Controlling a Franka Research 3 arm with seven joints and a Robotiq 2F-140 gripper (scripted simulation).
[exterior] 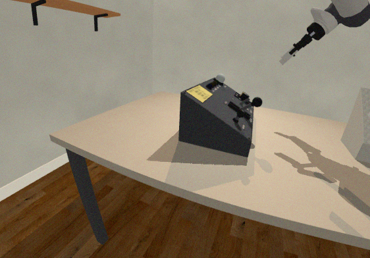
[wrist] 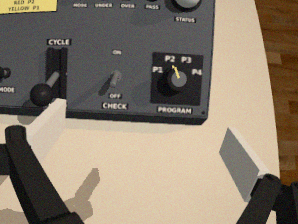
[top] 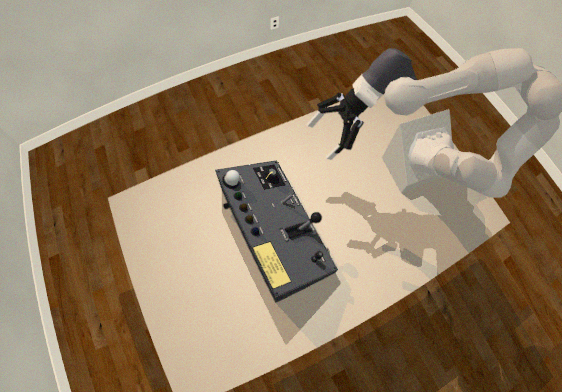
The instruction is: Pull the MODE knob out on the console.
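The black mode knob lies 140 mm ahead of my hand, 310 mm to the left of it and 200 mm below it. From my hand the other things lie so: program dial: 170 mm ahead, 50 mm to the right, 210 mm below; cycle lever: 120 mm ahead, 190 mm to the left, 200 mm below; check toggle: 150 mm ahead, 70 mm to the left, 210 mm below.
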